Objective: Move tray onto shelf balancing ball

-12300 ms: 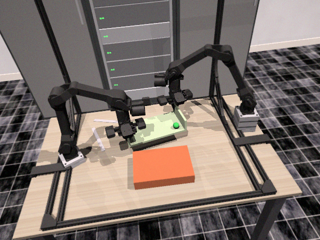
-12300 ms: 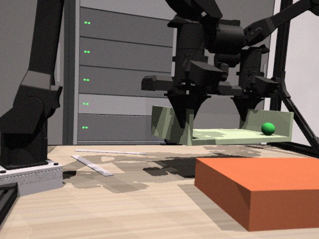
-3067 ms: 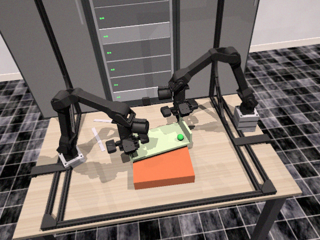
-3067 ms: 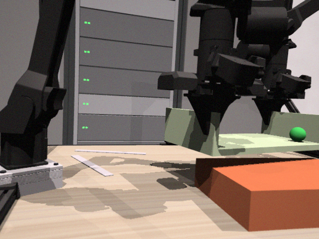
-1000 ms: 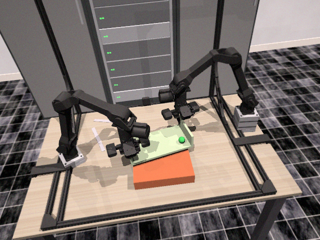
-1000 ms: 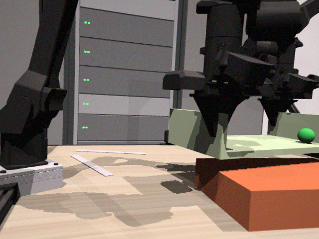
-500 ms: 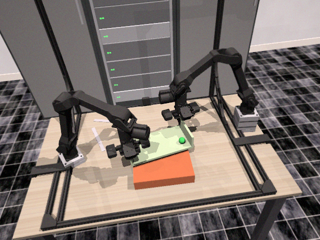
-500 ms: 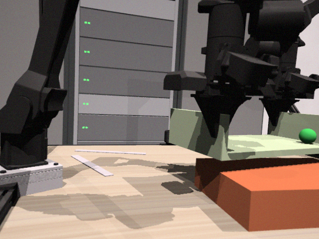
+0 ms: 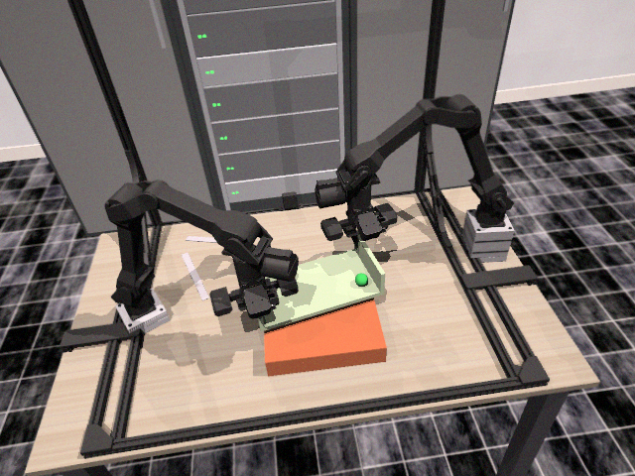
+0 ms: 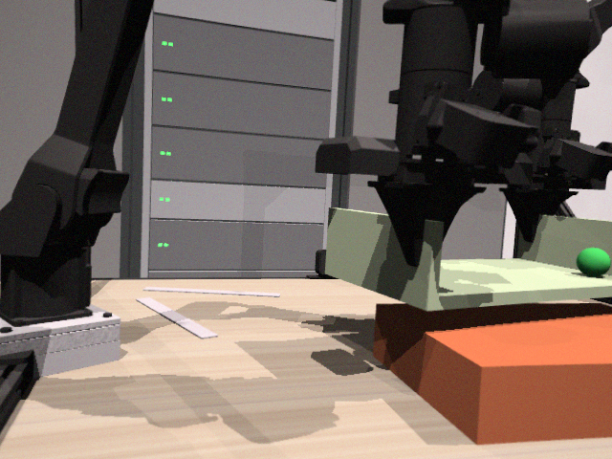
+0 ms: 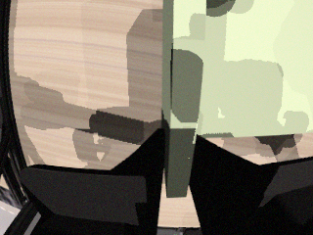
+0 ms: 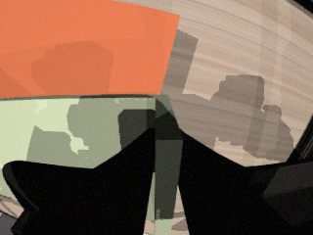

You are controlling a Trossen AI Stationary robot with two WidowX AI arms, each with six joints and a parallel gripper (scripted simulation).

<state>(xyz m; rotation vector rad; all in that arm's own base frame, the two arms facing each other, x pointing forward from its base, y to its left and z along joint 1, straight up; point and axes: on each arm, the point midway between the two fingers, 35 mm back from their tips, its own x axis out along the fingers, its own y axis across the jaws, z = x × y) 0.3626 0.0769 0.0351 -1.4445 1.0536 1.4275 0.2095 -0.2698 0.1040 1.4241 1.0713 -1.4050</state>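
The green ball lies 11 cm ahead of my left hand, 2 cm to the right of it and 4 cm below it. From my left hand the other things lie so: shelf 18 cm ahead, 14 cm to the right, 10 cm below; pale green tray 8 cm ahead, 14 cm to the right, 5 cm below.
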